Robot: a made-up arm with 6 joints. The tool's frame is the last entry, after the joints. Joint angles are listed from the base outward. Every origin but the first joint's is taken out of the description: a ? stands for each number. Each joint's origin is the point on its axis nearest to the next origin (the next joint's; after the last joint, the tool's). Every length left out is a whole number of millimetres.
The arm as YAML. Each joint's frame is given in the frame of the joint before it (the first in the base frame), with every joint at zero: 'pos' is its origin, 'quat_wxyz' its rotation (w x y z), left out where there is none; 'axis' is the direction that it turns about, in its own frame. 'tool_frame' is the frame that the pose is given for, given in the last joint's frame.
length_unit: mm
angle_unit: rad
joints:
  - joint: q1
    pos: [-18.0, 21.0, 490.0]
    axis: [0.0, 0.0, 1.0]
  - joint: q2
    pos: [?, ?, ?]
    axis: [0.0, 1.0, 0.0]
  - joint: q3
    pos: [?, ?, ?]
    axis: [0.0, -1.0, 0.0]
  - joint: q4
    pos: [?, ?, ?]
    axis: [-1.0, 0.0, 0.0]
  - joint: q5
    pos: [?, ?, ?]
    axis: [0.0, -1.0, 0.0]
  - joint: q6
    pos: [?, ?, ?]
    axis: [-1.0, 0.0, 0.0]
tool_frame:
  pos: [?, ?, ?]
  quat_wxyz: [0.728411, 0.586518, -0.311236, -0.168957]
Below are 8 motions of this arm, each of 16 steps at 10 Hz.
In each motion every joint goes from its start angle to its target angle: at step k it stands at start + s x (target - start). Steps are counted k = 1, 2, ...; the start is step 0. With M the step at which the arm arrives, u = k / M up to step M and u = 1 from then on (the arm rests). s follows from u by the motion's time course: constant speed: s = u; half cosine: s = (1 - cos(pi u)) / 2; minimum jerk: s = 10 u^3 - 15 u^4 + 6 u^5.
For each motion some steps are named. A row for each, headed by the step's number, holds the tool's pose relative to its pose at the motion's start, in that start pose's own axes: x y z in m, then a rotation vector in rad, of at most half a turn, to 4 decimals.
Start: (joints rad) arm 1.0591 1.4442 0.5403 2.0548 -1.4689 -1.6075
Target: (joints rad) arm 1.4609 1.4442 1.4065 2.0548 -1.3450 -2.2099
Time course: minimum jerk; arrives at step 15
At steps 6, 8, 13, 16:
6: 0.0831 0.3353 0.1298 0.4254 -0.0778 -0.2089
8: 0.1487 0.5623 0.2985 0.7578 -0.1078 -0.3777
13: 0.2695 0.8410 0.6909 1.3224 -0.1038 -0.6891
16: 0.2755 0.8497 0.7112 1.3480 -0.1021 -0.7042

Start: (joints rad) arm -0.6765 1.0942 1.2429 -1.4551 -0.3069 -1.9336
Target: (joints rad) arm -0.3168 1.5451 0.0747 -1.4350 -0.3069 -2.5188
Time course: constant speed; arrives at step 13
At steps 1, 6, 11, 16:
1: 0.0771 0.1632 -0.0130 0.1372 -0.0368 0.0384
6: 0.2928 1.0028 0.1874 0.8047 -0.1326 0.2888
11: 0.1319 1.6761 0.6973 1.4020 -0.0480 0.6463
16: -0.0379 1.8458 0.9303 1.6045 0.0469 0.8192

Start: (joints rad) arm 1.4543 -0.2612 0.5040 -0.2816 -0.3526 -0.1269
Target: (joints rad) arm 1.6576 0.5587 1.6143 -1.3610 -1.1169 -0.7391
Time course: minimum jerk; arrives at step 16
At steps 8, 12, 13, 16:
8: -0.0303 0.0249 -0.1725 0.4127 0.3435 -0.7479
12: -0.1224 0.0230 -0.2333 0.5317 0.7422 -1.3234
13: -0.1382 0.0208 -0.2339 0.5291 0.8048 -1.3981
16: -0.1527 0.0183 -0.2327 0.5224 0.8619 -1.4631

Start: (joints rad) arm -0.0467 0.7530 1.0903 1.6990 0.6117 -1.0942
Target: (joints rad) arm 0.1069 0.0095 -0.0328 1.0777 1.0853 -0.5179
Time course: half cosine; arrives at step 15
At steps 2, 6, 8, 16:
2: -0.0055 0.0120 -0.0116 0.0222 0.0170 0.0106
6: -0.0667 0.1031 -0.0827 0.1812 0.1028 0.0956
8: -0.1302 0.1684 -0.1211 0.2896 0.1260 0.1603
16: -0.3207 0.2980 -0.1779 0.5015 0.0744 0.2964

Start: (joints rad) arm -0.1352 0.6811 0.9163 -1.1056 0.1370 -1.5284
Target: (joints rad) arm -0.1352 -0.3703 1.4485 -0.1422 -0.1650 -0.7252
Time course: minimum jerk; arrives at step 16
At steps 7, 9, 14, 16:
7: -0.7877 -0.5067 -0.0869 -0.6512 0.5327 0.1021
9: -1.3230 -0.6493 0.0355 -0.8925 0.9516 0.2865
14: -2.1049 -0.5882 0.4562 -0.9241 1.6395 0.7554
16: -2.1346 -0.5776 0.4796 -0.9138 1.6670 0.7800

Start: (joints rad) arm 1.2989 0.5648 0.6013 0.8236 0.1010 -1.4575
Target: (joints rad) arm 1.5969 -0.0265 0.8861 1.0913 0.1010 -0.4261
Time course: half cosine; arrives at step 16
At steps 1, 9, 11, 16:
1: -0.0071 0.0100 -0.0055 -0.0047 0.0073 0.0128
9: -0.5385 0.6152 -0.1493 -0.1880 0.2624 0.8621
11: -0.7212 0.7867 -0.1078 -0.2060 0.2523 1.1300
16: -0.9425 0.9795 0.0007 -0.2090 0.1729 1.4471

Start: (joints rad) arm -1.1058 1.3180 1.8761 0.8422 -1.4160 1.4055
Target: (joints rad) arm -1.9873 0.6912 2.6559 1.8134 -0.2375 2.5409
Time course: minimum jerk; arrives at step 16
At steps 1, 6, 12, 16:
1: -0.0010 -0.0054 0.0007 -0.0026 -0.0031 -0.0030
6: -0.2905 -0.6040 0.0708 -0.4520 -0.2301 -0.4278
12: -1.5196 -0.8543 0.2074 -1.7223 0.6832 -1.3800
16: -1.6813 -0.7360 0.2269 -1.8441 1.0340 -1.4803

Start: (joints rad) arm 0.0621 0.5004 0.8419 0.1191 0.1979 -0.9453
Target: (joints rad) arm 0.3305 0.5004 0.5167 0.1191 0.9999 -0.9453
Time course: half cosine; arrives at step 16
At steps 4, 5, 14, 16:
4: -0.0269 -0.0640 -0.0184 0.0459 0.0736 0.0045
5: -0.0429 -0.0966 -0.0271 0.0708 0.1110 0.0064
14: -0.2654 -0.3887 -0.0744 0.3506 0.4493 0.0127
16: -0.2796 -0.4021 -0.0747 0.3668 0.4652 0.0125

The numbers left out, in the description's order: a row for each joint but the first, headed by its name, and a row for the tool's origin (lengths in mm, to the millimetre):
q2: 111.0 -36.0 0.0
q3: 7.0 0.0 565.0
q4: 1049.0 0.0 200.0
q5: 0.0 42.0 8.0
q6: 181.0 0.0 -4.0
tool: 0.0 -11.0 -18.0

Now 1 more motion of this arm.
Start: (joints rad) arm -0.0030 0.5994 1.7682 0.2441 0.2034 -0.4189
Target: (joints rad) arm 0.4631 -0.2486 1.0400 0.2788 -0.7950 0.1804
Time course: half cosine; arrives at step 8
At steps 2, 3, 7, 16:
2: 0.0014 0.0642 -0.0423 -0.1016 0.0024 -0.0753
3: -0.0007 0.1416 -0.0725 -0.2133 0.0266 -0.1597
7: -0.0392 0.4709 -0.0105 -0.6136 0.3448 -0.4737
16: -0.0427 0.4887 0.0018 -0.6328 0.3735 -0.4892

